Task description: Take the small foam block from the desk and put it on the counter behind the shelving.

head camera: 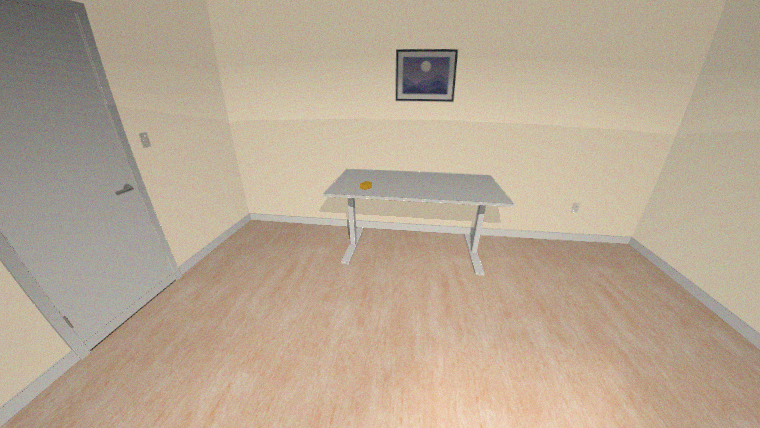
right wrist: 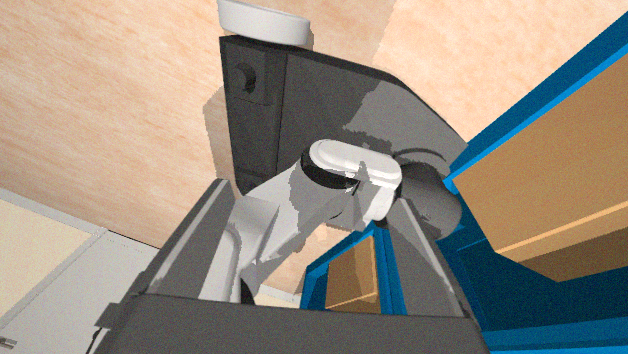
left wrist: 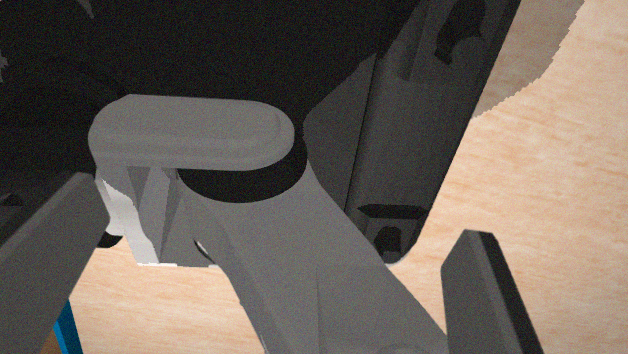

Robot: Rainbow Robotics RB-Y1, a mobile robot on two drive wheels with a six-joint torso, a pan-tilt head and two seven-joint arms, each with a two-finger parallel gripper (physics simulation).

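Frame: origin at the robot's base, x right, y ahead, z up, level; millimetres.
Seen in the pictures: left gripper, fingertip midpoint: (left wrist: 275, 222); right gripper, fingertip midpoint: (right wrist: 313, 198).
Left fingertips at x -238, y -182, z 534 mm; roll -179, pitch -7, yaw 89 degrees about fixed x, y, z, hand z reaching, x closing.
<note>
A point is followed by its place in that frame.
A small orange-yellow foam block (head camera: 365, 185) {z 758, x 53, y 1917 mm} lies on the left part of the grey desk (head camera: 425, 187) {z 720, x 577, y 1922 mm}, which stands against the far wall in the head view. My left gripper (left wrist: 275, 222) {z 534, x -238, y -182 mm} is open in the left wrist view, its two fingers wide apart with no object between them. My right gripper (right wrist: 313, 198) {z 534, x 219, y -193 mm} is open and empty in the right wrist view. Both grippers are far from the block and do not show in the head view. Blue shelving (right wrist: 545, 75) {z 2, x 324, y -738 mm} shows at the right of the right wrist view. The counter does not show in these views.
A grey door (head camera: 69, 175) {z 1114, x -1802, y 1344 mm} is in the left wall. A framed picture (head camera: 425, 75) {z 1642, x 643, y 2403 mm} hangs above the desk. Wooden floor (head camera: 404, 340) {z 1, x 253, y 966 mm} stretches in front of the desk. Brown boxes (right wrist: 545, 175) {z 231, x 154, y -719 mm} sit in the shelving, close to my right side.
</note>
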